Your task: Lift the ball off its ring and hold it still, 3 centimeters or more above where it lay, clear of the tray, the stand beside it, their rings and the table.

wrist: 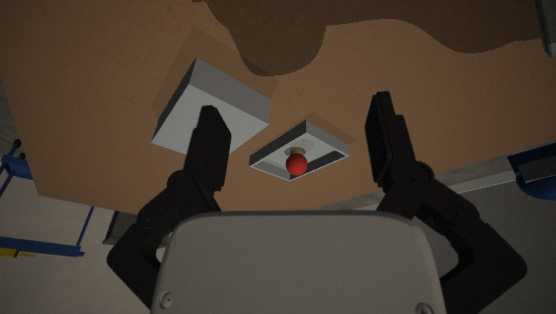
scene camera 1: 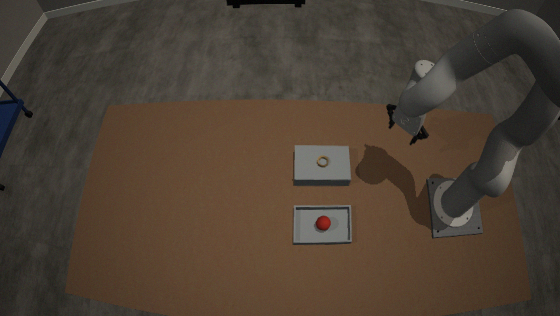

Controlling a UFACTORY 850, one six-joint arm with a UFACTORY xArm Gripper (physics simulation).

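Observation:
The red ball (scene camera 1: 323, 223) (wrist: 296, 164) rests in the shallow grey tray (scene camera 1: 305, 234) (wrist: 332, 140). Part of its tan ring (wrist: 296, 151) shows beneath it in the wrist view; in the scene view the ball hides that ring. The stand (scene camera 1: 307, 173) (wrist: 172, 122), a grey block, is beside the tray, with a tan ring (scene camera 1: 318, 161) on top in the scene view. My gripper (scene camera 1: 401, 134) (wrist: 293, 114) is open and empty, raised and tilted, well away from the ball towards the back right of the scene view. In the wrist view its left finger covers part of the stand.
The brown table (scene camera 1: 190, 200) (wrist: 100, 100) carries the arm's grey base plate (scene camera 1: 452, 231) at the right. The arm's shadow falls between the stand and the base. A blue-framed cart (scene camera 1: 20, 102) stands on the floor beyond the left table edge.

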